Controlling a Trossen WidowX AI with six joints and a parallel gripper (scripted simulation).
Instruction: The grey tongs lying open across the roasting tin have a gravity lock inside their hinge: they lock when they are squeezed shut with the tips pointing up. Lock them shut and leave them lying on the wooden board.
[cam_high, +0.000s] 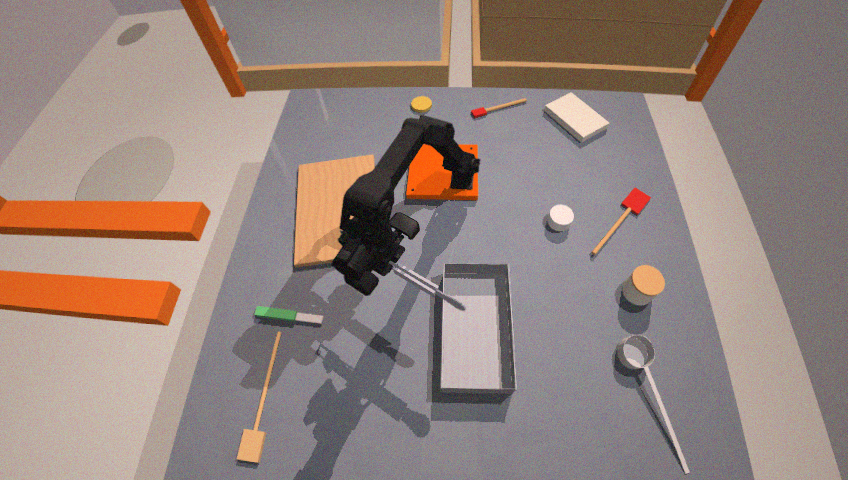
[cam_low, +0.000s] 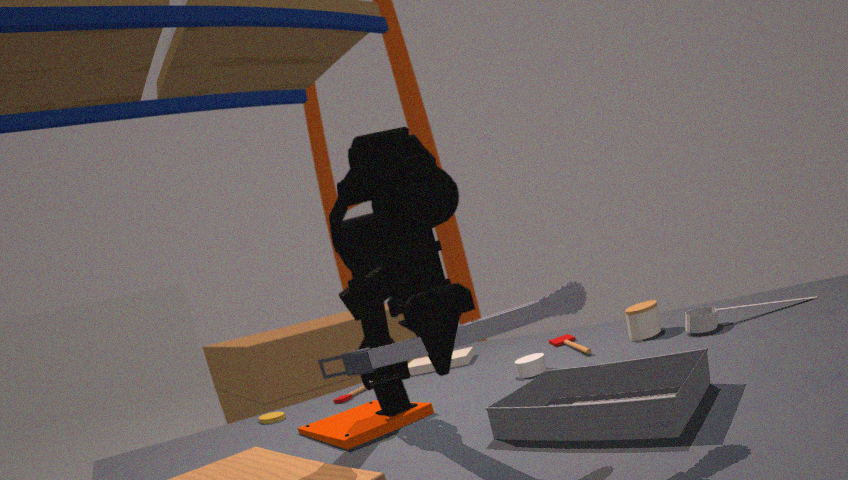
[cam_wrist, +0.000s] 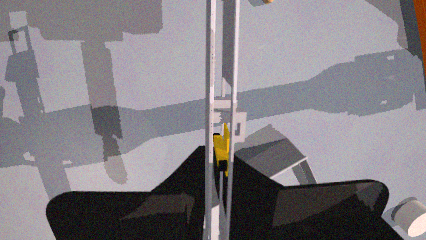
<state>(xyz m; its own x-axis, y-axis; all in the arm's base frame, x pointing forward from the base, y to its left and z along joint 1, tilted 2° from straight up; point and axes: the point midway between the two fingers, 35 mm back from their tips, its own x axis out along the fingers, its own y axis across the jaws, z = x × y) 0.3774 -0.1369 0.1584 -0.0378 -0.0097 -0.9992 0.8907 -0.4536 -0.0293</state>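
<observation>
The yellow part lies 10 mm behind my gripper tip, 20 mm to the right of it and 40 mm above it. The rest, counted from my gripper tip: roasting tin 70 mm ahead, 210 mm to the left, 130 mm below; wooden board 260 mm behind, 220 mm to the right, 150 mm below; green-handled tool 80 mm ahead, 250 mm to the right, 150 mm below.
</observation>
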